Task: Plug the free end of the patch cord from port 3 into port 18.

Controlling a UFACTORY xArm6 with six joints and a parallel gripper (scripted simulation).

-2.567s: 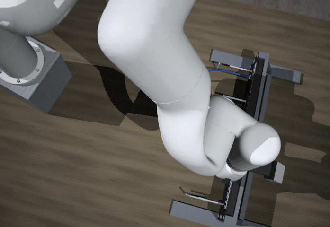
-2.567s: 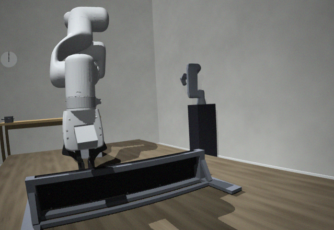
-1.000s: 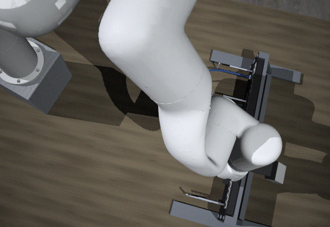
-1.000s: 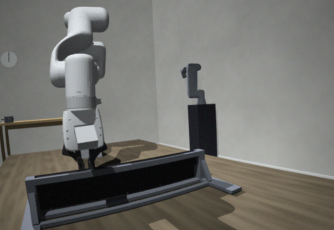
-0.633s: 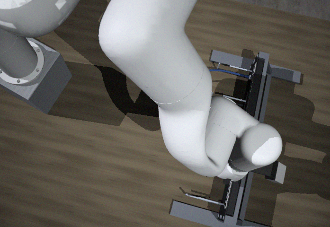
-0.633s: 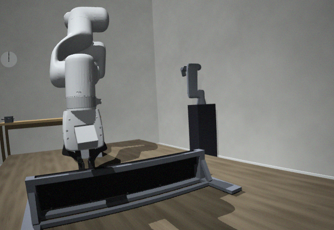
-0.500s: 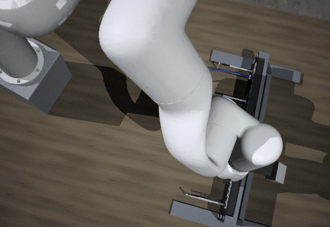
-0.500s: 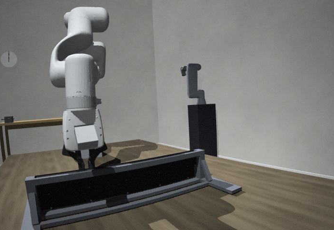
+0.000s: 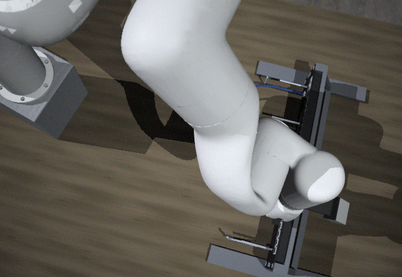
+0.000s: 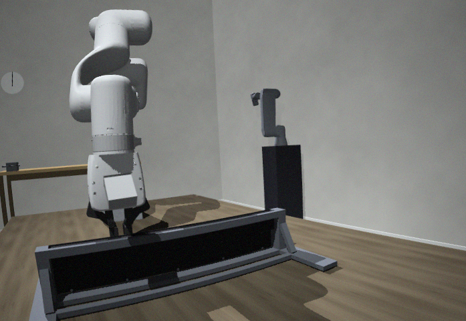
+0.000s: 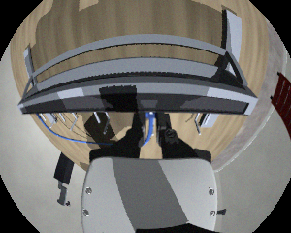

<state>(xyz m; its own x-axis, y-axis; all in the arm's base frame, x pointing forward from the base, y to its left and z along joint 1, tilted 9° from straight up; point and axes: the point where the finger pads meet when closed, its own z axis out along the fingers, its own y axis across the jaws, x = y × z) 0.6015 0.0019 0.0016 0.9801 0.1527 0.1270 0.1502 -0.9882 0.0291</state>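
Right now my hand is 2 cm short of the plug and 1 cm above it.
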